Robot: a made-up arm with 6 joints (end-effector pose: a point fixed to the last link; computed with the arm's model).
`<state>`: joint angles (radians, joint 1 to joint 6).
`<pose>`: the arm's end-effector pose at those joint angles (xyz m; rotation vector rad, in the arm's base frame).
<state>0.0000 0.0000 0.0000 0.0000 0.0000 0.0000</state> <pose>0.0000 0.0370 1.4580 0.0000 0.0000 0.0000</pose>
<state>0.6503 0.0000 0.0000 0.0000 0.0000 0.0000</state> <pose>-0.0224 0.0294 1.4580 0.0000 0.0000 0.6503</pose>
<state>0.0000 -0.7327 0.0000 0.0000 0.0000 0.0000</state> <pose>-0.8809 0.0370 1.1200 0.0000 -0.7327 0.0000</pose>
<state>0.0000 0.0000 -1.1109 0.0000 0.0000 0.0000</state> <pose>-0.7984 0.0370 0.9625 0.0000 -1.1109 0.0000</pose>
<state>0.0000 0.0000 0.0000 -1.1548 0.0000 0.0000</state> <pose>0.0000 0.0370 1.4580 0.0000 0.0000 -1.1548</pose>
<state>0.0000 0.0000 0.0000 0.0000 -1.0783 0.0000</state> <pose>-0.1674 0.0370 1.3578 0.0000 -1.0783 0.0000</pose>
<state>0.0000 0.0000 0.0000 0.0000 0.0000 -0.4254</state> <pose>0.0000 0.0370 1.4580 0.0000 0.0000 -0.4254</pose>
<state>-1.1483 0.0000 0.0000 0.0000 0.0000 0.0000</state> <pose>0.0337 0.0152 1.4580 0.0000 0.0000 -1.1483</pose>
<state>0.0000 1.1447 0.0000 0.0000 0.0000 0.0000</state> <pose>1.1992 0.0370 0.6853 0.0000 1.1447 0.0000</pose>
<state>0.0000 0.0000 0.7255 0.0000 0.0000 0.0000</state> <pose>0.5912 0.0370 1.2336 0.0000 0.7255 0.0000</pose>
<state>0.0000 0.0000 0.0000 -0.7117 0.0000 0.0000</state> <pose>0.0000 0.0370 1.4580 0.0000 0.0000 -0.7117</pose>
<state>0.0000 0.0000 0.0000 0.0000 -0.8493 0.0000</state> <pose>-0.1427 0.0370 1.3935 0.0000 -0.8493 0.0000</pose>
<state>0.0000 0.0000 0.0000 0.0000 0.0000 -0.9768</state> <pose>0.0000 0.0370 1.4580 0.0000 0.0000 -0.9768</pose>
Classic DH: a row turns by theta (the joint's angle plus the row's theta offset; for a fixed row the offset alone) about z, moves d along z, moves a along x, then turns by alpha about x. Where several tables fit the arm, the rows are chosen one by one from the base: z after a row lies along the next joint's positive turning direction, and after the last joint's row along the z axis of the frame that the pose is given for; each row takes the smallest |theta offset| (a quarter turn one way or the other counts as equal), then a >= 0, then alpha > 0; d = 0 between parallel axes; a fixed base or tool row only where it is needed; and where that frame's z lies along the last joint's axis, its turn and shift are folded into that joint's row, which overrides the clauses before.
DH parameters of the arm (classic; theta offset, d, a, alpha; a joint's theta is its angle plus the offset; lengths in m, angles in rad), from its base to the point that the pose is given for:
joint 1: 0 0.141 0 -1.5708
joint 2: -1.5708 0 0.426 0
joint 3: 1.5708 0.037 0 1.5708
joint 4: 0 0.701 0 -1.5708
joint 5: 0 0 0 1.5708
joint 6: 0 0.19 0 0

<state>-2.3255 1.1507 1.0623 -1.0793 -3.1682 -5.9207</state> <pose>-0.5221 -0.6027 0.0067 -0.9295 0.2771 -0.8050</pose>
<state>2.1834 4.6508 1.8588 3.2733 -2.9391 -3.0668</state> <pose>0.1224 -0.2473 0.6080 2.7939 -1.3570 0.0149</pose>
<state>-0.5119 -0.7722 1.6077 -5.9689 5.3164 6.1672</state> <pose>0.1714 -0.1093 1.0991 0.2175 -0.1772 -0.4286</pose>
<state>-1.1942 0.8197 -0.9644 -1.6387 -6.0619 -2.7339</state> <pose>0.0622 -0.1698 1.3084 -0.1585 -0.2284 0.7279</pose>
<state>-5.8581 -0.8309 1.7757 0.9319 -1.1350 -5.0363</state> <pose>0.2771 0.0143 0.9692 0.8026 -0.5808 2.0292</pose>
